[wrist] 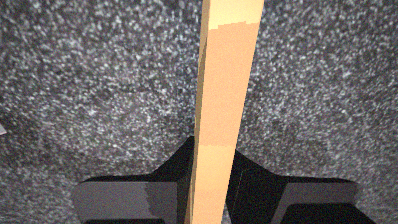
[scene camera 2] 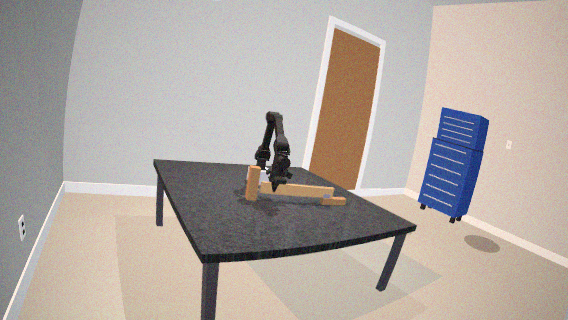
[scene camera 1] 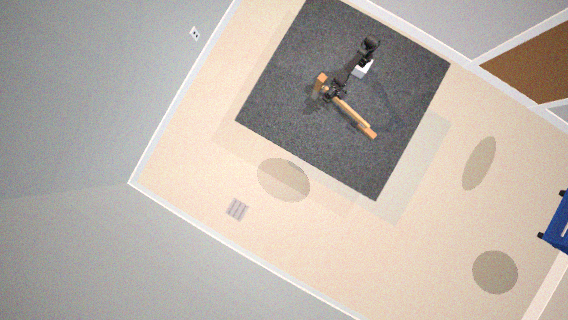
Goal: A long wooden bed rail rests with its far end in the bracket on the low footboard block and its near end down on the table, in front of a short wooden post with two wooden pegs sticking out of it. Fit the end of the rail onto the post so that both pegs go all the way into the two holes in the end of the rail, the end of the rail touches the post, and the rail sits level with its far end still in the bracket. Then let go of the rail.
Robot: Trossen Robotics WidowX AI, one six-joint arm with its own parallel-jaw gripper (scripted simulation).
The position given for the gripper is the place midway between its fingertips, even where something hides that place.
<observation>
In view: the gripper (wrist: 203, 140) and a wooden bed rail (scene camera 2: 266, 187).
The wooden bed rail shows as well in the wrist view (wrist: 227, 42).
</observation>
